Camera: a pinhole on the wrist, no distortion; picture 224 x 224 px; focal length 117.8 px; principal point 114.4 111.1 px. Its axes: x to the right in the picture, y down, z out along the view. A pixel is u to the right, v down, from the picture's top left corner.
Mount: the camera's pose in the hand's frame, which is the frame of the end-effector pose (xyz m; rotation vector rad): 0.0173 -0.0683 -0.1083 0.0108 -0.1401 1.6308
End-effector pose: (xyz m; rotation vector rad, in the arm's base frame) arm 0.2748 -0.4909 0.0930 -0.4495 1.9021 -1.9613
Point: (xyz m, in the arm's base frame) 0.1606 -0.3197 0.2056
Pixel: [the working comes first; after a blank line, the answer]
In the camera's frame: -0.0606 0.0118 -0.0862

behind the camera
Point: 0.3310 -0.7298 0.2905
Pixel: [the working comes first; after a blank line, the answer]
In the camera's frame: -0.0911 -0.0632 0.3586

84.5 90.3
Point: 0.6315 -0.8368 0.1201
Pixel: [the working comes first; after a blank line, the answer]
In the camera's frame: 0.1278 0.1147 0.5848

140.1 134.2
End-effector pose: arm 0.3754 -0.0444 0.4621 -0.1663 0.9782 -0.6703
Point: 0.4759 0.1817 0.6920
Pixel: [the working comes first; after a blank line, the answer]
In the camera's frame: 0.2384 0.2404 0.2833

213.5 211.0
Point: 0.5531 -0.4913 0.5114
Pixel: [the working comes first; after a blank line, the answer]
In the camera's frame: -0.2095 -0.2949 0.3493

43.7 11.7
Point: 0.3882 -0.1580 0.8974
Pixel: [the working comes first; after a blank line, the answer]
In the camera's frame: -0.1449 0.2326 0.4187

73.6 176.6
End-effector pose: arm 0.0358 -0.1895 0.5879 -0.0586 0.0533 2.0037
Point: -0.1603 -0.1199 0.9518
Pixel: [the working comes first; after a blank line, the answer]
In the camera's frame: 0.2571 -0.1569 0.4458

182.3 69.6
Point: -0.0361 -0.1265 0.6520
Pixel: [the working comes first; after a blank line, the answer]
In the camera's frame: 0.1192 -0.0866 0.1605

201.9 47.5
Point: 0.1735 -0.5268 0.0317
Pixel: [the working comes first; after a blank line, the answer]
In the camera's frame: 0.0574 0.3773 -0.4477

behind the camera
